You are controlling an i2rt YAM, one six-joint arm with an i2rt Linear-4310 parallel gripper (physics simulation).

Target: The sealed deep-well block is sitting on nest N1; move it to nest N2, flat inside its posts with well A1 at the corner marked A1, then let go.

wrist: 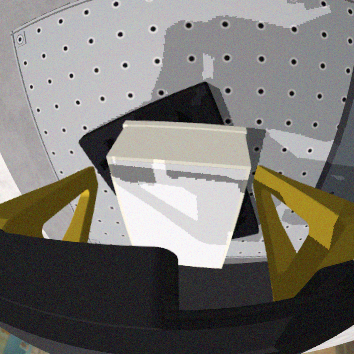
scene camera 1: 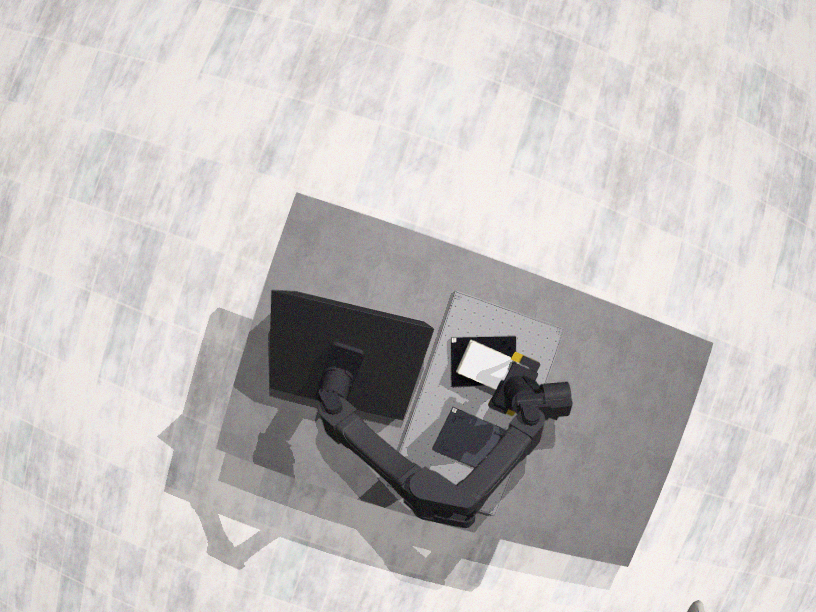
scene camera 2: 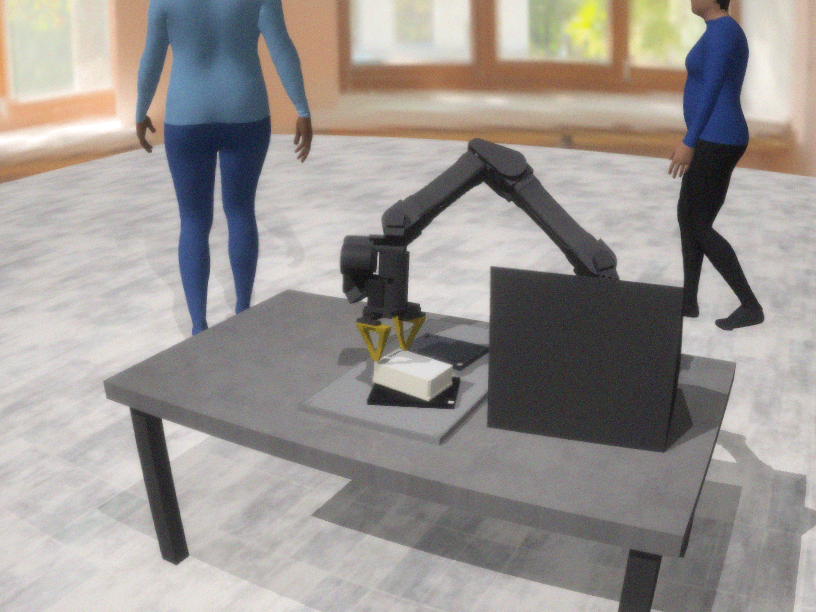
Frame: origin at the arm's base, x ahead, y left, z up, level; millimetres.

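Seen in the pictures: gripper, fingertip midpoint: (wrist: 174, 174) (scene camera 1: 508, 376) (scene camera 2: 390, 355); arm's base, origin of the base link: (scene camera 1: 338, 373) (scene camera 2: 599, 327).
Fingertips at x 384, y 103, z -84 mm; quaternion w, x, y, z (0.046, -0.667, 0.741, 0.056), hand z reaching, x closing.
Observation:
Pixels of each thing's top centre, then the offset from my fingertips to it. "spot": a spot on its surface instead. Level surfaces: height alone.
- white sealed block, middle of its top: (wrist: 176, 231) (scene camera 2: 412, 361) (scene camera 1: 489, 367) 51 mm back, 5 mm left, 0 mm up
- black nest N1, middle of its top: (wrist: 174, 199) (scene camera 2: 414, 383) (scene camera 1: 485, 361) 59 mm back, 13 mm left, 42 mm down
- dark nest N2, middle of its top: (scene camera 2: 442, 345) (scene camera 1: 472, 441) 22 mm back, 189 mm right, 46 mm down
- light grey perforated board, surface spot: (scene camera 2: 428, 424) (scene camera 1: 466, 311) spot: 139 mm back, 116 mm left, 63 mm down
- grey table, its level: 76 mm down
The white sealed block (scene camera 1: 487, 363) (scene camera 2: 413, 374) (wrist: 185, 200) sits on the black nest N1 (scene camera 1: 459, 352) (scene camera 2: 378, 397) (wrist: 190, 105), turned at an angle to the nest's edges. My gripper (scene camera 1: 514, 385) (scene camera 2: 390, 354) (wrist: 174, 174) is open, pointing down at the block's end away from the dark panel. In the wrist view its yellow fingers stand on either side of the block, with gaps. The tips are near the height of its top. The dark nest N2 (scene camera 1: 461, 434) (scene camera 2: 454, 350) (wrist: 345, 145) holds nothing; the arm partly covers it from above. Well A1 cannot be made out.
Both nests stand on a light grey perforated board (scene camera 1: 474, 316) (scene camera 2: 428, 424) on the grey table (scene camera 1: 612, 428) (scene camera 2: 237, 382). A large upright dark panel (scene camera 1: 296, 349) (scene camera 2: 585, 355) stands beside the board, near the arm's base. Two people (scene camera 2: 217, 79) (scene camera 2: 718, 85) stand beyond the table.

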